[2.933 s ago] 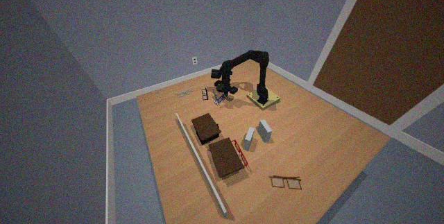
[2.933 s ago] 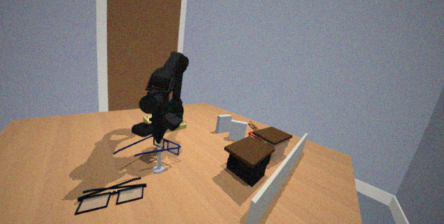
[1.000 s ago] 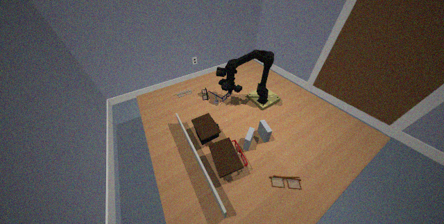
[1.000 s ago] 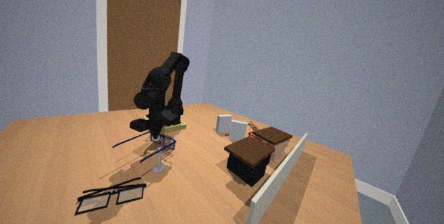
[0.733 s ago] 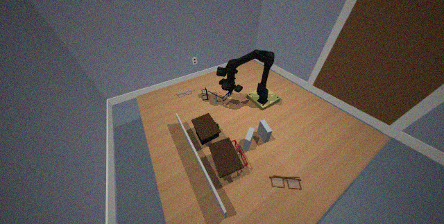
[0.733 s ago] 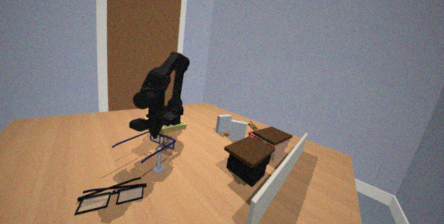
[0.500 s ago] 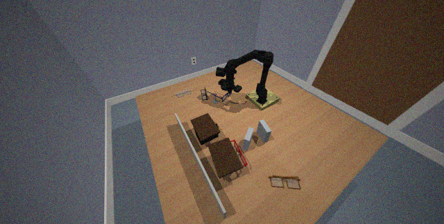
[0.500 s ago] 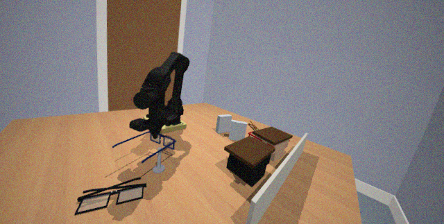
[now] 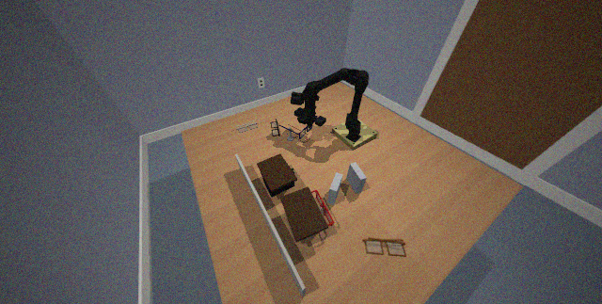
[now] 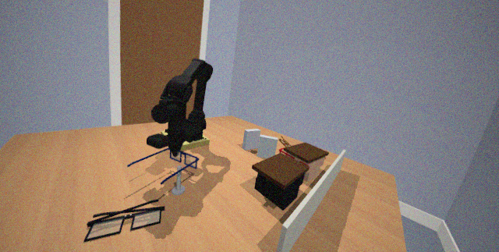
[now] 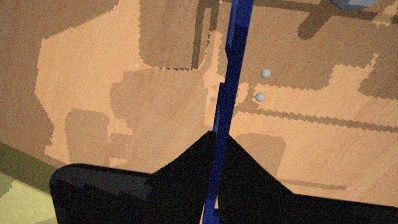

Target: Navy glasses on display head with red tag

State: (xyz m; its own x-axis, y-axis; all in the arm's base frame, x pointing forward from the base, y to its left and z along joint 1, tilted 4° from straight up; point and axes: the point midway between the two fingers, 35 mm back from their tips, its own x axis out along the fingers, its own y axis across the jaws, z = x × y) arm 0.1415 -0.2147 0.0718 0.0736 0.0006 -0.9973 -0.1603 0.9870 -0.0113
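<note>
My gripper tip is now 100 mm short of the grey post, 60 mm to the left of it and 30 mm above it. From my gripper tip the other things lie so: dark head (330 mm ahead, 150 mm to the left); then long white panel (500 mm ahead, 230 mm to the left); then pale head (380 mm ahead, 370 mm to the left).
</note>
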